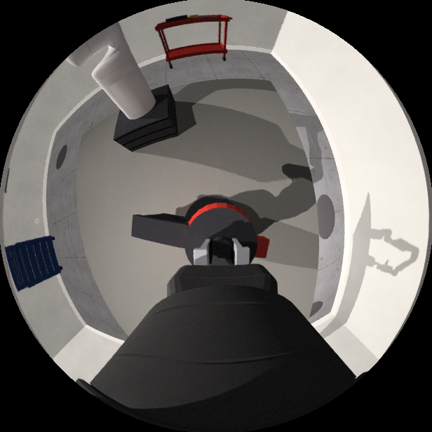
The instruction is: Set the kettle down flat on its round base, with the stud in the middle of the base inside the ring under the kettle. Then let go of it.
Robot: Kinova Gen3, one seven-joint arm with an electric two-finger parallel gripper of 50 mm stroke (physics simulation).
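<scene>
The kettle (216,222) shows from above as a dark round top with a red rim along its far side. A small red piece (263,247) sticks out at its right. A long dark grey block (159,231) reaches out at its left; I cannot tell whether it belongs to the kettle. My gripper (220,246) is shut on the black grip part at the near side of the kettle's top. A dark curved edge shows beyond the far rim; whether it is base or shadow is unclear. The stud and the ring are hidden under the kettle, so their alignment and any gap cannot be seen.
The white robot arm (125,85) stands on a black block (150,131) at the upper left. A red cart (196,51) is by the far wall. A blue slatted object (34,262) is at the far left. Shadows fall across the surface right of the kettle.
</scene>
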